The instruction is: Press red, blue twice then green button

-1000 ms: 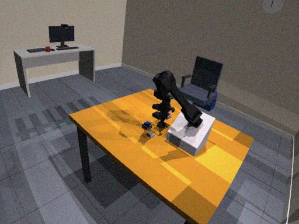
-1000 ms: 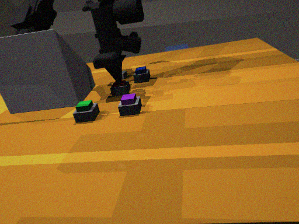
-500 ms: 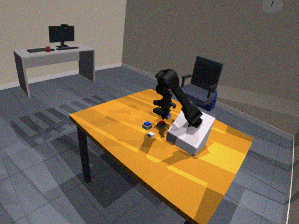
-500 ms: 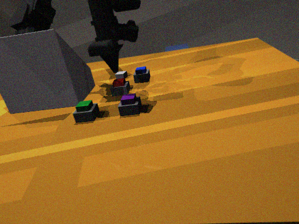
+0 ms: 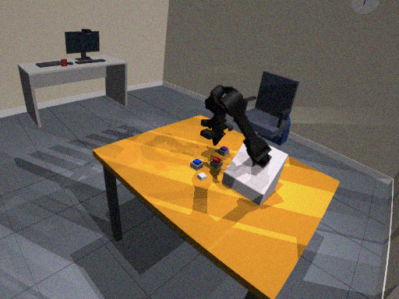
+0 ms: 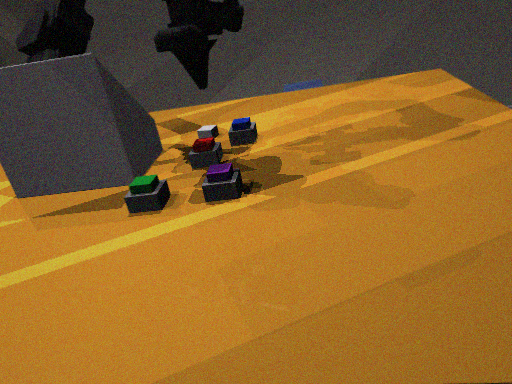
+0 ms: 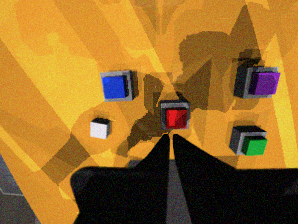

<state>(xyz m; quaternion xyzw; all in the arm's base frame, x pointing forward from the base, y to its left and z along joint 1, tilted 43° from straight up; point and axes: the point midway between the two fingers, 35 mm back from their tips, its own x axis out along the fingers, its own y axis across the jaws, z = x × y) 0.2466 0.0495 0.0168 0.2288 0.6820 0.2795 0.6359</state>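
My gripper tip is now 90 mm above the blue button, 80 mm to the right of it and 30 mm short of it. Round my gripper tip: red button: 90 mm below, 20 mm to the right, 10 mm behind; then small grey block: 120 mm to the left, 110 mm below, 50 mm behind; then purple button: 150 mm to the right, 90 mm below, 50 mm ahead.
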